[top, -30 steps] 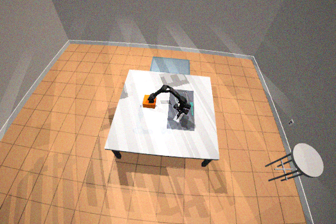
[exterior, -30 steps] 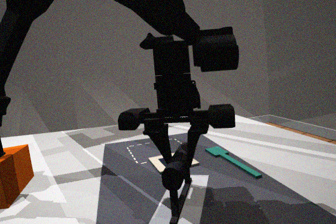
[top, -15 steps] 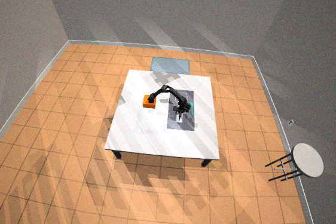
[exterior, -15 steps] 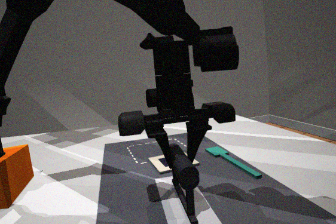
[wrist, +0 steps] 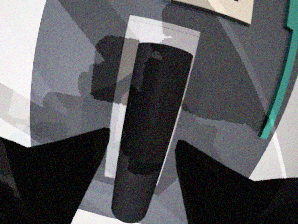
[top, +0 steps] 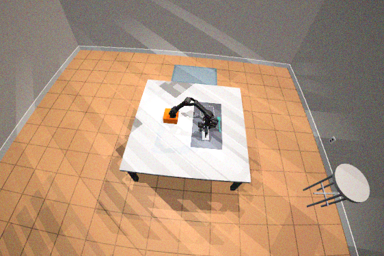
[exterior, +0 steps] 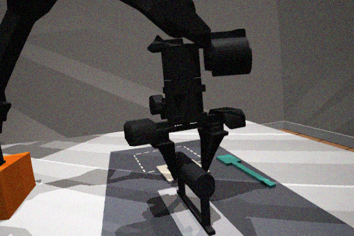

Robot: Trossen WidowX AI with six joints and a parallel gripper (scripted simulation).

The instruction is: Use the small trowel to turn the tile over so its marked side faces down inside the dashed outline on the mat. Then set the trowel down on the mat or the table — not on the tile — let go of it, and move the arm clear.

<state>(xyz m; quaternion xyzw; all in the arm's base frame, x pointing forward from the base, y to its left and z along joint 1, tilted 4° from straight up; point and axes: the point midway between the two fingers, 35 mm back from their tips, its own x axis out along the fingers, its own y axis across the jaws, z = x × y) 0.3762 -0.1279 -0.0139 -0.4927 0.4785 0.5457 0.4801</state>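
The dark mat lies 20 mm ahead of my gripper tip, 120 mm to the left of it and 80 mm below it. Round my gripper tip: teal strip (160 mm ahead, 130 mm to the left, 60 mm below); then cream tile (30 mm ahead, 180 mm to the left, 60 mm below).
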